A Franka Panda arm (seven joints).
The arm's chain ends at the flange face. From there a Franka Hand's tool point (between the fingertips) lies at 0.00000 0.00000 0.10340 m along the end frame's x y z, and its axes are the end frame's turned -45 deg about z.
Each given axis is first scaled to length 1.
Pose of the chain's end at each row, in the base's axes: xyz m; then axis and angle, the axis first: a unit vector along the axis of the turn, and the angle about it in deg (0 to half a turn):
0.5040 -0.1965 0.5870 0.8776 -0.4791 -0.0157 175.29
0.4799 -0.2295 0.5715 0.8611 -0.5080 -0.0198 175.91
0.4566 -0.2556 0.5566 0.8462 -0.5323 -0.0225 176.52
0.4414 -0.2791 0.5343 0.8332 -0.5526 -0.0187 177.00
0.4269 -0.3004 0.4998 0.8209 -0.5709 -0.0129 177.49
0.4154 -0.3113 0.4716 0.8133 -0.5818 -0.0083 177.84
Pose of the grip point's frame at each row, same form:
0.4971 -0.2024 0.4840 0.9938 -0.1068 -0.0302 176.34
0.4726 -0.2338 0.4684 0.9897 -0.1398 -0.0319 177.09
0.4493 -0.2584 0.4535 0.9853 -0.1679 -0.0324 177.77
0.4352 -0.2815 0.4311 0.9811 -0.1917 -0.0273 178.05
0.4221 -0.3026 0.3965 0.9768 -0.2133 -0.0203 178.25
0.4117 -0.3135 0.3683 0.9740 -0.2263 -0.0149 178.37

